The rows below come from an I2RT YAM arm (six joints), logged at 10 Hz.
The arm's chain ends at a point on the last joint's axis. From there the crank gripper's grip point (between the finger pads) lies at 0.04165 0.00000 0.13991 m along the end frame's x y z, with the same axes.
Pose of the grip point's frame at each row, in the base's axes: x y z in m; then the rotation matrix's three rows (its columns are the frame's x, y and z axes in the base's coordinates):
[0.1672 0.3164 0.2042], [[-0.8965 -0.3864 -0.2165], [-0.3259 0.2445 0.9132], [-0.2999 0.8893 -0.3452]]
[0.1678 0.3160 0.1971], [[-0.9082 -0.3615 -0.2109], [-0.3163 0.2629 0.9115], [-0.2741 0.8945 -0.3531]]
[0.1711 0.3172 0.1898], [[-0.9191 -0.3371 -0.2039], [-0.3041 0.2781 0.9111], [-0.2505 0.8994 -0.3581]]
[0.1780 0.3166 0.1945], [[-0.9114 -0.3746 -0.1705], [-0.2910 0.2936 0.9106], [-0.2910 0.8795 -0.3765]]
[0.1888 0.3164 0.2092], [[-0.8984 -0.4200 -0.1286], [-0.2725 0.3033 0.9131], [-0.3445 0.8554 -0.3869]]
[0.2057 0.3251 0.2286], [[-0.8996 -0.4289 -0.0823], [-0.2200 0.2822 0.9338], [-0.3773 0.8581 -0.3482]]
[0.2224 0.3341 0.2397], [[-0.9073 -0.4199 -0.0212], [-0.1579 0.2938 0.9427], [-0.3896 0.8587 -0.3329]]
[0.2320 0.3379 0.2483], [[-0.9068 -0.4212 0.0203], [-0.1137 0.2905 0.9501], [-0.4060 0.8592 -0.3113]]
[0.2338 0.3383 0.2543], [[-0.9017 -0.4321 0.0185], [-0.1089 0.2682 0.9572], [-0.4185 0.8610 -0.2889]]
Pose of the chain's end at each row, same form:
[0.2348 0.2022 0.2650], [[-0.8965 -0.3864 -0.2165], [-0.3259 0.2445 0.9132], [-0.2999 0.8893 -0.3452]]
[0.2351 0.2016 0.2579], [[-0.9082 -0.3615 -0.2109], [-0.3163 0.2629 0.9115], [-0.2741 0.8945 -0.3531]]
[0.2379 0.2024 0.2503], [[-0.9191 -0.3371 -0.2039], [-0.3041 0.2781 0.9111], [-0.2505 0.8994 -0.3581]]
[0.2398 0.2013 0.2593], [[-0.9114 -0.3746 -0.1705], [-0.2910 0.2936 0.9106], [-0.2910 0.8795 -0.3765]]
[0.2442 0.2000 0.2777], [[-0.8984 -0.4200 -0.1286], [-0.2725 0.3033 0.9131], [-0.3445 0.8554 -0.3869]]
[0.2547 0.2036 0.2930], [[-0.8996 -0.4289 -0.0823], [-0.2200 0.2822 0.9338], [-0.3773 0.8581 -0.3482]]
[0.2632 0.2088 0.3025], [[-0.9073 -0.4199 -0.0212], [-0.1579 0.2938 0.9427], [-0.3896 0.8587 -0.3329]]
[0.2669 0.2097 0.3088], [[-0.9068 -0.4212 0.0203], [-0.1137 0.2905 0.9501], [-0.4060 0.8592 -0.3113]]
[0.2688 0.2089 0.3122], [[-0.9017 -0.4321 0.0185], [-0.1089 0.2682 0.9572], [-0.4185 0.8610 -0.2889]]

